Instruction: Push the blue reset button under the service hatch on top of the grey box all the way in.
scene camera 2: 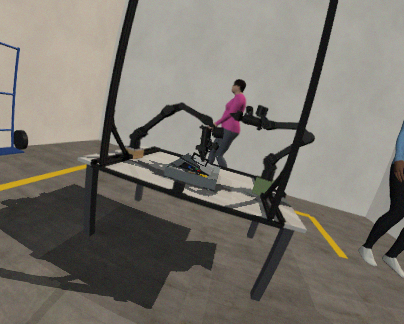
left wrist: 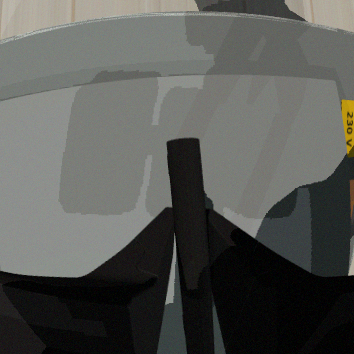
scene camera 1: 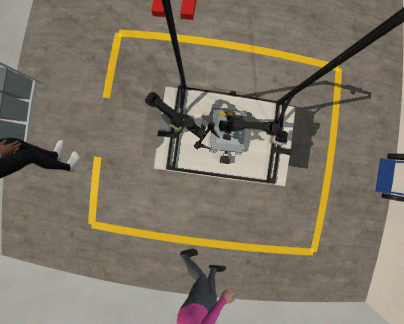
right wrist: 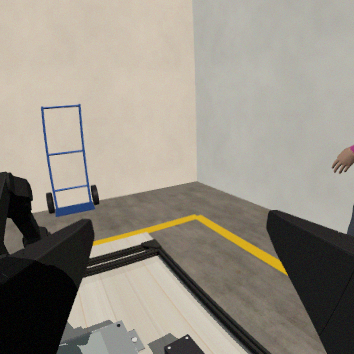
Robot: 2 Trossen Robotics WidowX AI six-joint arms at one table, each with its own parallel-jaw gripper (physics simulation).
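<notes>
The grey box (scene camera 1: 219, 145) (scene camera 2: 187, 178) (right wrist: 114, 339) sits on the table. My left gripper (scene camera 2: 202, 159) (left wrist: 187, 216) points down over the box, its fingers shut on a black bar-shaped handle (left wrist: 186, 172) above a pale grey panel. In scene camera 2 an opening in the box top shows small blue, red and yellow parts; I cannot tell whether one is the reset button. The hatch's exact angle is unclear. My right gripper (scene camera 2: 234, 116) (right wrist: 180, 224) is open and empty, raised to the side of the box.
A black block (right wrist: 184, 346) lies beside the box. A green block (scene camera 2: 262, 186) and a tan block (scene camera 2: 135, 153) stand near the arm bases. Black frame rails edge the table, with tall posts (scene camera 2: 116, 82) (scene camera 2: 317, 82) rising from it. A person in pink (scene camera 1: 200, 312) (scene camera 2: 234, 112) stands beyond the table.
</notes>
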